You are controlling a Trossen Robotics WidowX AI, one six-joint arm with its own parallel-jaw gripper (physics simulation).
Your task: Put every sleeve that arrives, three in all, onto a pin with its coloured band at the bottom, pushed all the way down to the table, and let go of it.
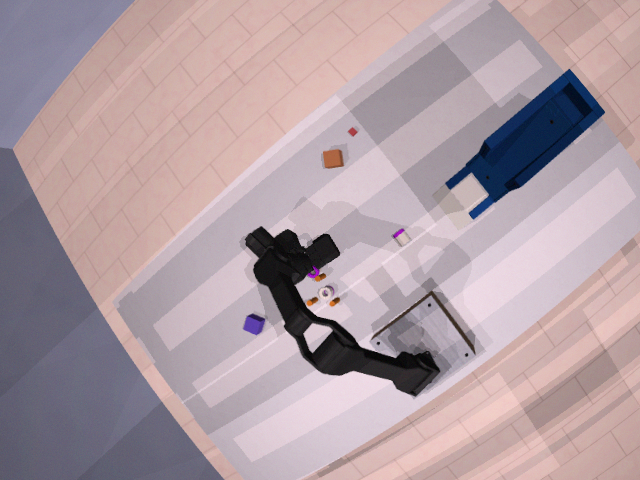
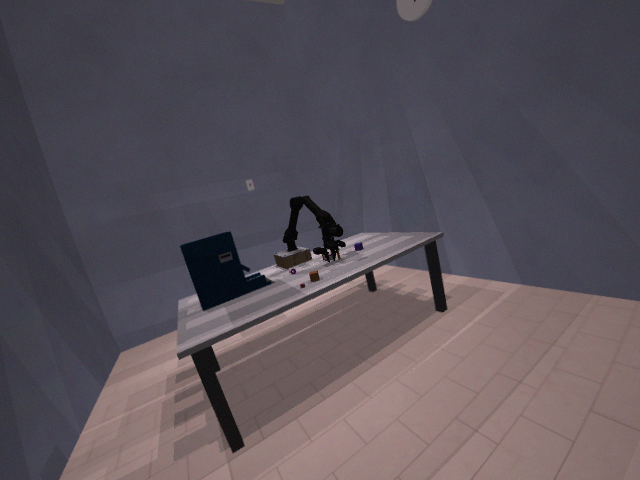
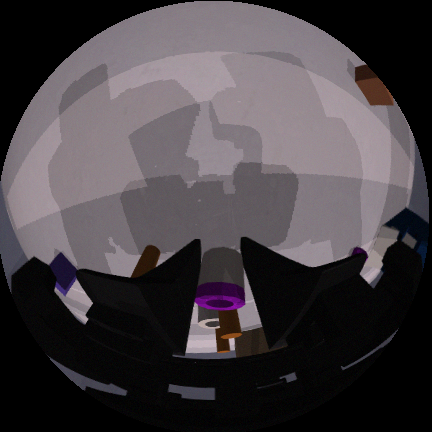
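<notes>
My gripper [image 1: 309, 264] [image 2: 331, 257] [image 3: 220, 243] is shut on a pale sleeve with a purple band [image 1: 313, 271] [image 3: 220, 296]; the band end with its round hole faces up. It is beside the orange pins; its exact height is unclear. Orange pins show at the near group [image 1: 320, 277] [image 3: 230, 325], at the left [image 1: 312, 301] and at the right [image 1: 334, 301]. A second sleeve [image 1: 325, 293] [image 3: 209, 323] stands among them, white end up; whether a pin is inside is unclear. A third sleeve [image 1: 402, 237] [image 2: 293, 271] [image 3: 359, 253] lies on its side, apart from the pins.
A blue chute [image 1: 537, 139] [image 2: 214, 268] with a white slab [image 1: 468, 192] stands at one end. A purple cube [image 1: 253, 324] [image 2: 358, 246] [image 3: 63, 272], an orange cube [image 1: 332, 158] [image 2: 313, 275] [image 3: 375, 91] and a small red cube [image 1: 352, 131] [image 2: 302, 285] lie on the table. The arm stands on a wooden-sided box [image 2: 293, 259].
</notes>
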